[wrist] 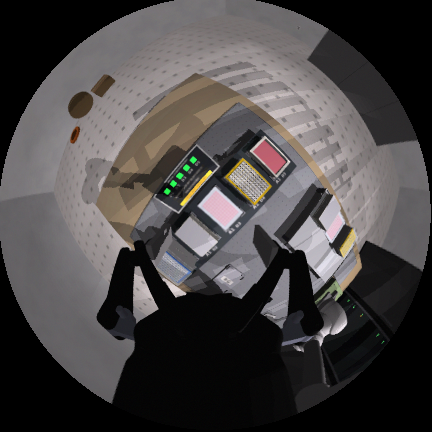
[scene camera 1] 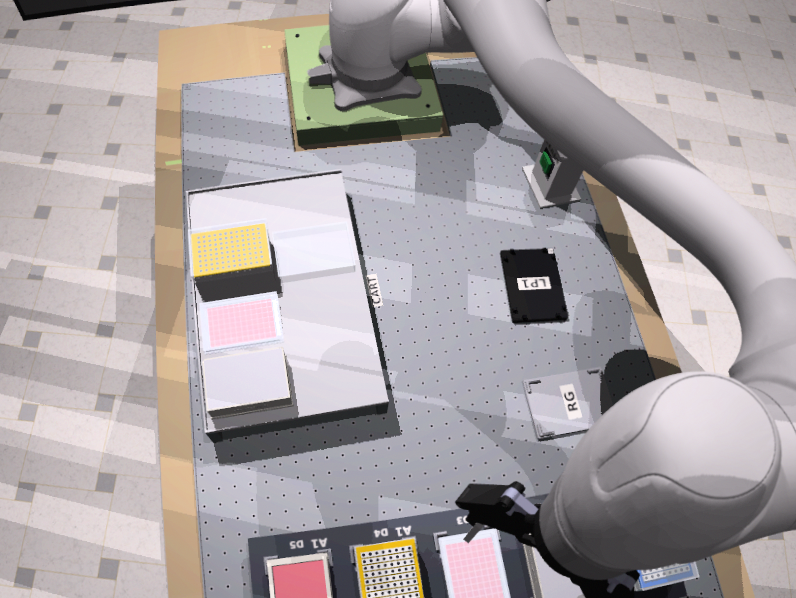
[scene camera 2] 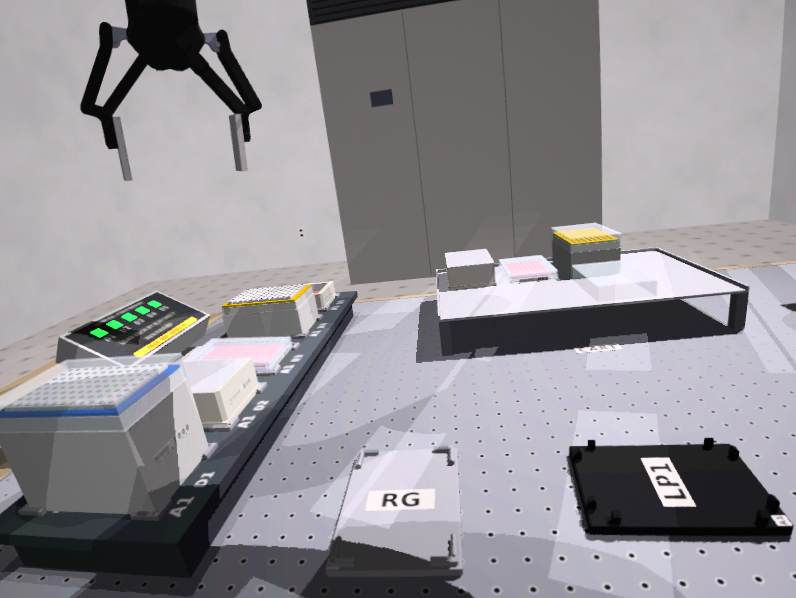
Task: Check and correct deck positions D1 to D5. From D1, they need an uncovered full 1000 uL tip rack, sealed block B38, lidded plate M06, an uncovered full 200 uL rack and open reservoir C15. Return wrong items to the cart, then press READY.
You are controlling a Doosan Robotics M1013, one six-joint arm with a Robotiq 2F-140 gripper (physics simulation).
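Places are measured from the arm's base along level axes (x back, y right, z up), in metres.
Pixels of known places: gripper, fingertip midpoint: (wrist: pixel 212 233) (scene camera 1: pixel 523 570) (scene camera 2: pixel 188 175); arm's base, origin of the base link: (wrist: pixel 323 303) (scene camera 1: pixel 369 73).
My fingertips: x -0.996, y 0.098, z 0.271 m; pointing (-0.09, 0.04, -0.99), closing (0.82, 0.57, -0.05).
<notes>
For each thing: its top centre in the pictures, then the offset to it from my fingertips. "spot": a spot on its surface instead.
- blue-edged tip rack, middle of its top: (scene camera 2: pixel 86 378) (scene camera 1: pixel 659 537) (wrist: pixel 168 268) dx -0.021, dy -0.240, dz -0.157 m
- yellow-edged tip rack, middle of its top: (scene camera 1: pixel 392 588) (scene camera 2: pixel 267 292) (wrist: pixel 249 180) dx +0.025, dy +0.129, dz -0.196 m
- red-filled reservoir, middle of its top: (wrist: pixel 270 155) dx +0.040, dy +0.252, dz -0.229 m
- cart, middle of its top: (scene camera 1: pixel 278 287) (scene camera 2: pixel 565 276) (wrist: pixel 330 244) dx +0.529, dy +0.181, dz -0.244 m
- clear lid-like piece, middle of its top: (scene camera 1: pixel 313 248) (scene camera 2: pixel 611 271) (wrist: pixel 327 262) dx +0.577, dy +0.110, dz -0.225 m
- panel, surface spot: (scene camera 2: pixel 128 328) spot: dx -0.138, dy -0.001, dz -0.189 m
- LP1, middle of its top: (scene camera 2: pixel 667 471) (scene camera 1: pixel 535 280) dx +0.456, dy -0.266, dz -0.290 m
- RG, middle of its top: (scene camera 2: pixel 399 494) (scene camera 1: pixel 571 400) (wrist: pixel 226 280) dx +0.229, dy -0.249, dz -0.296 m
- green-buttoned post, middle of its top: (scene camera 1: pixel 569 143) dx +0.662, dy -0.389, dz -0.180 m
My gripper (scene camera 2: pixel 184 173) (wrist: pixel 212 233) is open and empty, high above the deck; in scene camera 1 the arm partly hides D1 and D2. D1 holds a blue-edged tip rack (scene camera 1: pixel 667 574) (scene camera 2: pixel 83 395) (wrist: pixel 175 266); a clear cover seems to surround its top. D2 holds a pale block (scene camera 2: pixel 225 392) (wrist: pixel 196 235), its lettering too small to read. D3 holds a pink plate (scene camera 1: pixel 472 567) (scene camera 2: pixel 241 354) (wrist: pixel 220 208) with a clear rim. D4 holds a yellow-edged tip rack (scene camera 1: pixel 389 569) (scene camera 2: pixel 270 310) (wrist: pixel 248 181), without visible cover. D5 holds a red-filled reservoir (scene camera 1: pixel 299 579) (wrist: pixel 270 156).
The cart (scene camera 1: pixel 321 386) bears a clear-covered yellow rack (scene camera 1: pixel 231 249) (scene camera 2: pixel 585 251), pink plate (scene camera 1: pixel 241 321), pale block (scene camera 1: pixel 247 379) and clear lid-like piece (scene camera 1: pixel 315 251). A panel (scene camera 2: pixel 128 328) shows green squares and a yellow bar. LP1 (scene camera 1: pixel 534 305), RG (scene camera 1: pixel 546 411) and a green-buttoned post (scene camera 1: pixel 563 180) stand apart.
</notes>
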